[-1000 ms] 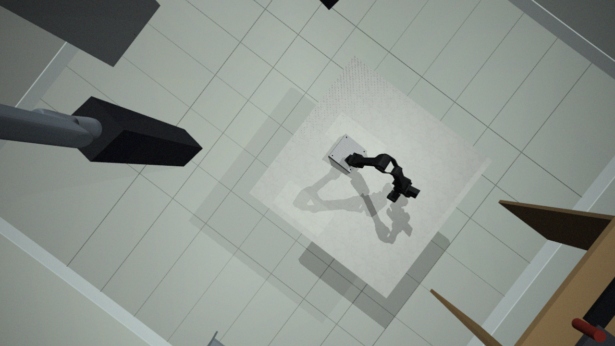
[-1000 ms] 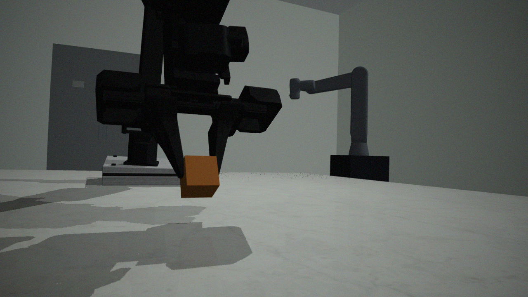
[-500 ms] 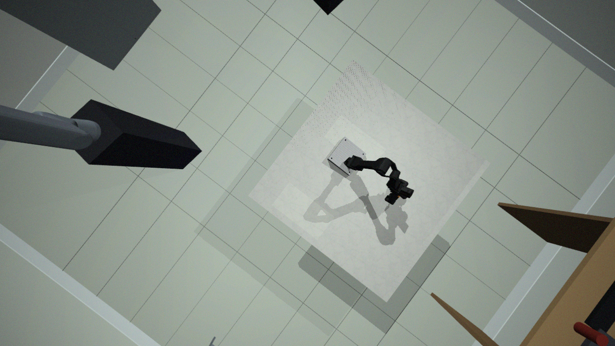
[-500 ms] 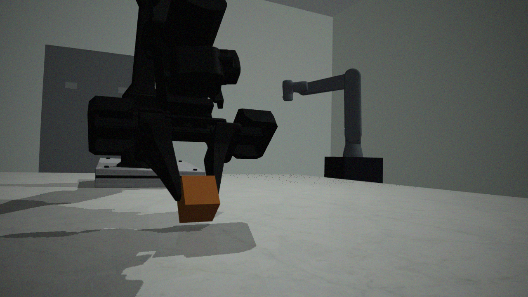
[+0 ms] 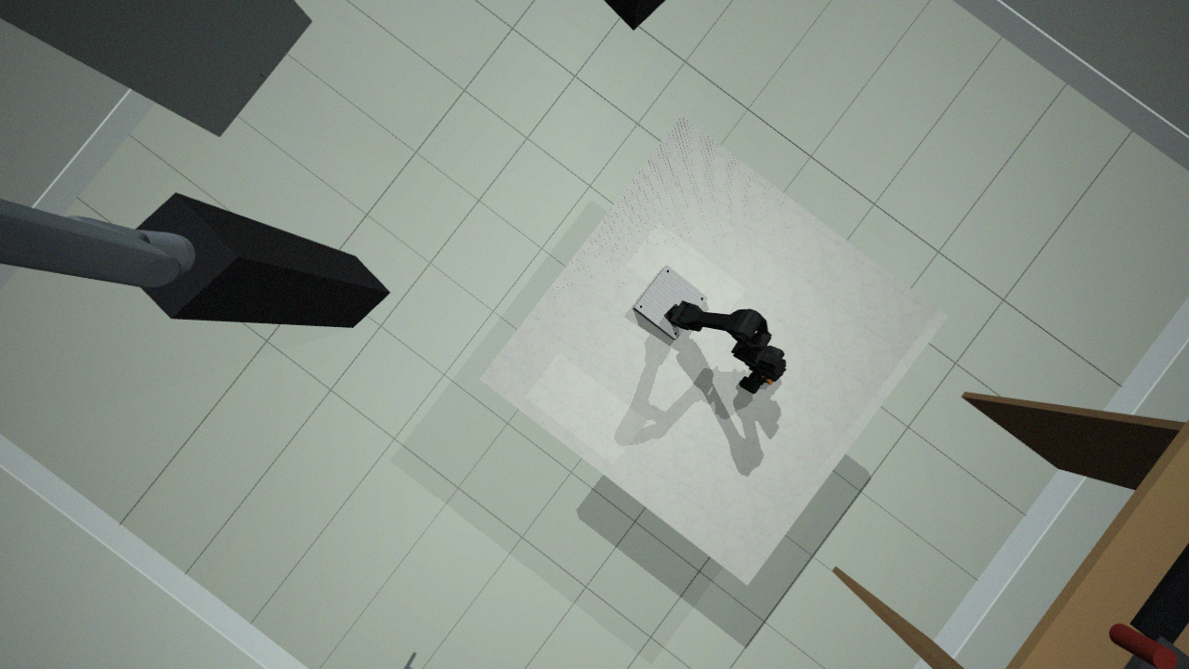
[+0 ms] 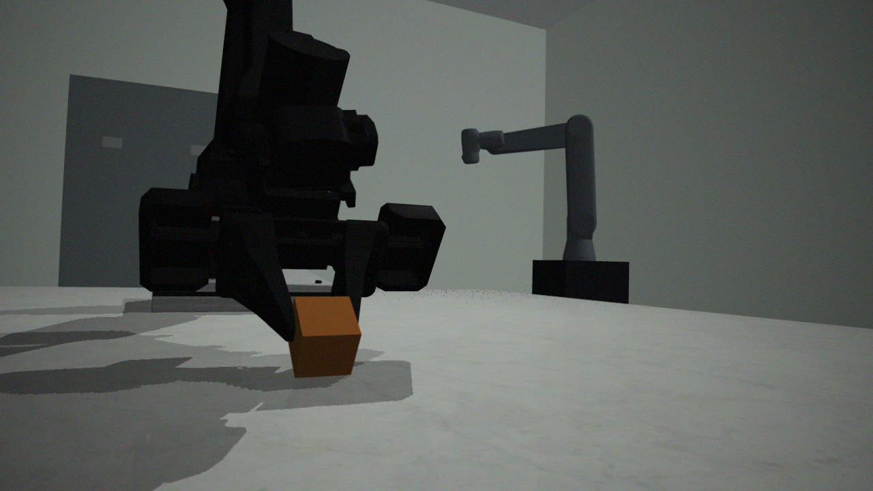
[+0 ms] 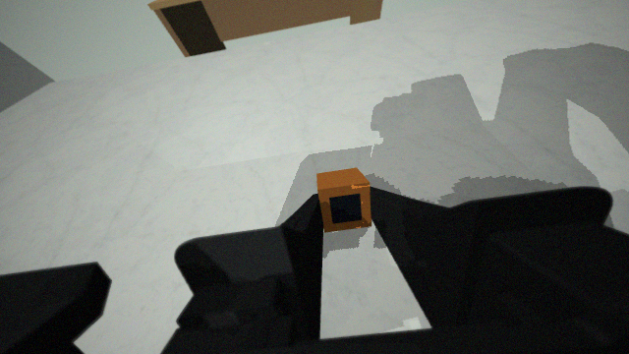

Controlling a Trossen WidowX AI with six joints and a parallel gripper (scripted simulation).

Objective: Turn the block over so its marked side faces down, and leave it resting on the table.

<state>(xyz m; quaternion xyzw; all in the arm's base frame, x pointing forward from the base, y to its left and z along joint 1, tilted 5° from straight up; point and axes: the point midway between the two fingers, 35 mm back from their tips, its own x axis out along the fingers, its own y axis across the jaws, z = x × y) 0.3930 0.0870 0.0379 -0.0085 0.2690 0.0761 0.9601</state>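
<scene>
Right now the orange block is 10 mm behind my gripper tip.
</scene>
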